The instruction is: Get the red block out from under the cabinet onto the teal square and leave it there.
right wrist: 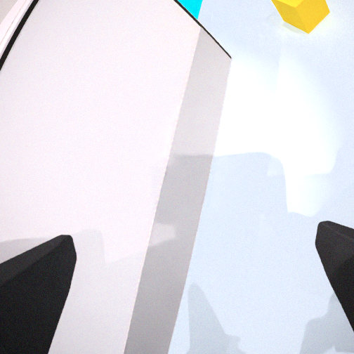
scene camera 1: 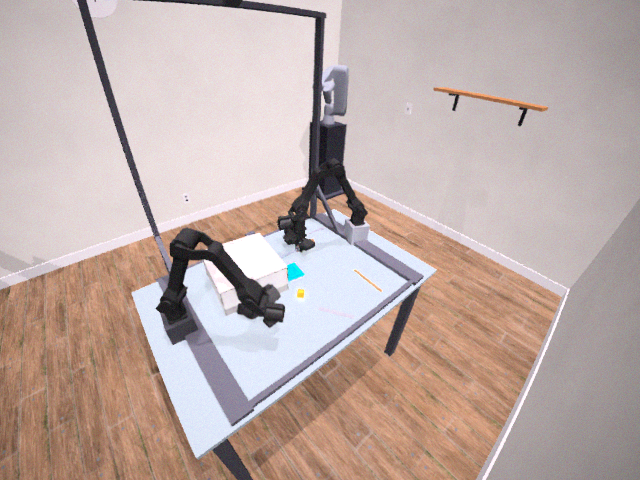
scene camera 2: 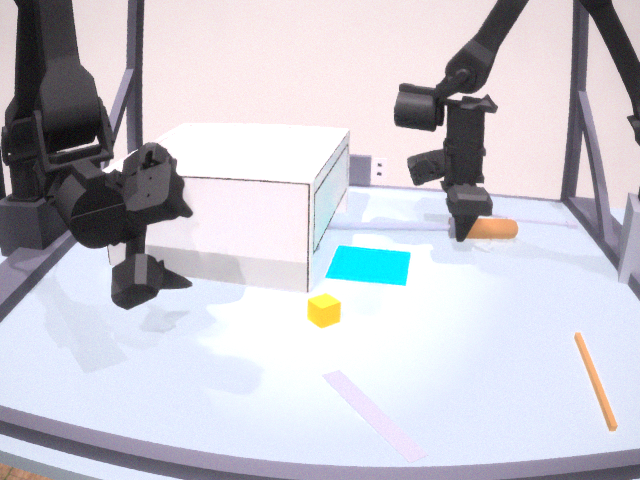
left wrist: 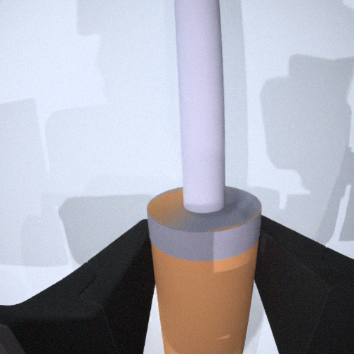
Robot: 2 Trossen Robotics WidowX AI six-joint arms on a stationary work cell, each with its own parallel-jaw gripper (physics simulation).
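Pixels of known places: left gripper, fingertip midpoint: [scene camera 1: 299, 250] [scene camera 2: 458, 236]; right gripper, fingertip midpoint: [scene camera 2: 189, 249]; left arm's base, origin of the base link: [scene camera 1: 357, 222]; right arm's base, origin of the base link: [scene camera 1: 176, 315] [scene camera 2: 31, 194].
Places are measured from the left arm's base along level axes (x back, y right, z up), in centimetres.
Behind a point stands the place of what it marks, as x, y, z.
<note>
The white cabinet [scene camera 1: 253, 258] @[-57.5, -17.0, 2.2] [scene camera 2: 248, 149] @[-58.8, -17.0, 2.2] [right wrist: 100, 125] stands on the table; the red block does not show in any view. The teal square [scene camera 1: 294, 271] @[-39.4, -15.7, -11.3] [scene camera 2: 369, 265] @[-41.4, -16.0, -11.3] [right wrist: 192, 6] lies beside the cabinet's open side. A tool lies behind the square, with an orange handle [scene camera 2: 493, 228] @[-27.3, -0.5, -8.8] [left wrist: 205, 300] and a pale rod [scene camera 2: 387, 226] @[-42.9, -5.2, -10.0] [left wrist: 202, 100] reaching towards the cabinet. My left gripper [scene camera 2: 461, 233] @[-32.8, -0.9, -11.1] [left wrist: 200, 228] is shut on the handle near its grey collar, fingers on both sides. My right gripper [scene camera 2: 191, 248] @[-56.4, -33.8, -5.2] [right wrist: 197, 243] is open and empty, above the table in front of the cabinet.
A yellow block [scene camera 1: 300, 293] @[-41.2, -32.0, -9.0] [scene camera 2: 324, 311] @[-40.1, -32.5, -9.3] [right wrist: 304, 11] stands near the cabinet's front corner. A pale pink strip [scene camera 1: 336, 312] @[-29.7, -44.4, -11.2] [scene camera 2: 374, 414] @[-29.5, -44.5, -11.2] lies nearer the front edge. A thin orange stick [scene camera 1: 368, 280] @[-8.7, -32.3, -10.6] [scene camera 2: 595, 381] @[-8.7, -32.9, -10.6] lies at the right.
</note>
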